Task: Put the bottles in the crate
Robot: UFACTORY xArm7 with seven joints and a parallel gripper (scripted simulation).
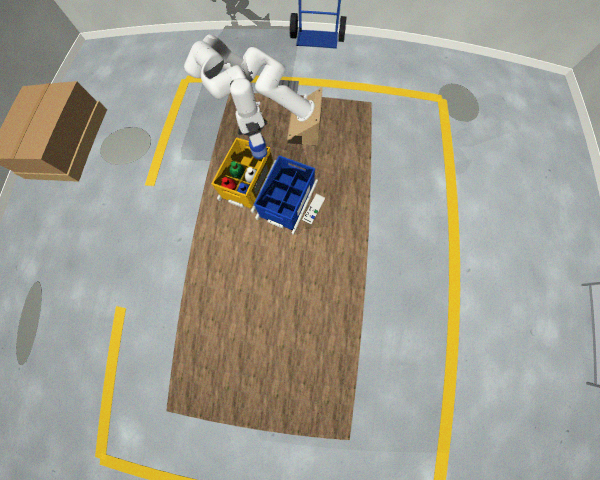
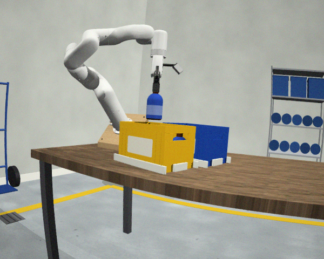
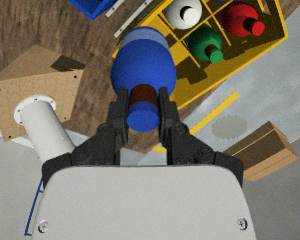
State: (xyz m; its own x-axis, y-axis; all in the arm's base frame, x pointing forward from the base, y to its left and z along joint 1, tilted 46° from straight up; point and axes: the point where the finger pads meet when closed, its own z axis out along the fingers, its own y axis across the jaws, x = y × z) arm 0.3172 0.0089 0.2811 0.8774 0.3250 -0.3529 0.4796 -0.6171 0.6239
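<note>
Right now my hand is 25 cm above the blue crate, 16 cm short of it and 13 cm to the right of it. Also, from my hand: white-label bottle (25 cm below, 8 cm ahead, 4 cm to the right); green-label bottle (25 cm below, 13 cm to the right, 5 cm ahead); yellow crate (25 cm below, 9 cm to the right, 6 cm ahead).
</note>
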